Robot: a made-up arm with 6 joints.
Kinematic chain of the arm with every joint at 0, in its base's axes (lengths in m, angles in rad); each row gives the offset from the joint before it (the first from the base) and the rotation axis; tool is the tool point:
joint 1: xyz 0 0 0.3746 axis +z
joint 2: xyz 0 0 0 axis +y
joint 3: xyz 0 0 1.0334 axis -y
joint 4: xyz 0 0 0 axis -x
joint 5: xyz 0.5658 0 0 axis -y
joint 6: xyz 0 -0.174 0 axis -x
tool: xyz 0 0 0
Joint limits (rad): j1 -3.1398..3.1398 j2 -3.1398..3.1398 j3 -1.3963..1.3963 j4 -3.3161..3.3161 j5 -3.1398..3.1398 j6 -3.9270..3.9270
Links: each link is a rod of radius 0.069 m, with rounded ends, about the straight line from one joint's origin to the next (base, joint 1, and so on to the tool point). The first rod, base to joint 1, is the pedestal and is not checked.
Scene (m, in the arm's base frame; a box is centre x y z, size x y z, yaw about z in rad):
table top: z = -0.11
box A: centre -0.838 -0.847 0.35 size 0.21 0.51 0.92 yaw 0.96
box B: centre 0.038 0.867 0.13 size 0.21 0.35 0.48 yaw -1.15
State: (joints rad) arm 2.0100 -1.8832 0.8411 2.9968 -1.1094 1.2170
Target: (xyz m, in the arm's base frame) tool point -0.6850 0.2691 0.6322
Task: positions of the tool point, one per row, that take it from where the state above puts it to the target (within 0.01 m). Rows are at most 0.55 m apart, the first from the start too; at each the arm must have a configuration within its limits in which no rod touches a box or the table.
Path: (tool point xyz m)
1: 0.1036 -1.4719 0.6012
2: -0.2582 -1.3294 0.9104
3: -0.5223 -1.0455 1.1731
4: -0.6382 -0.6836 1.3762
5: -0.5919 -0.3213 1.5113
6: -0.7180 -0.2230 1.3117
7: -0.7869 -0.0702 1.0924
8: -0.7777 0.1064 0.8627
9: -0.6850 0.2691 0.6322

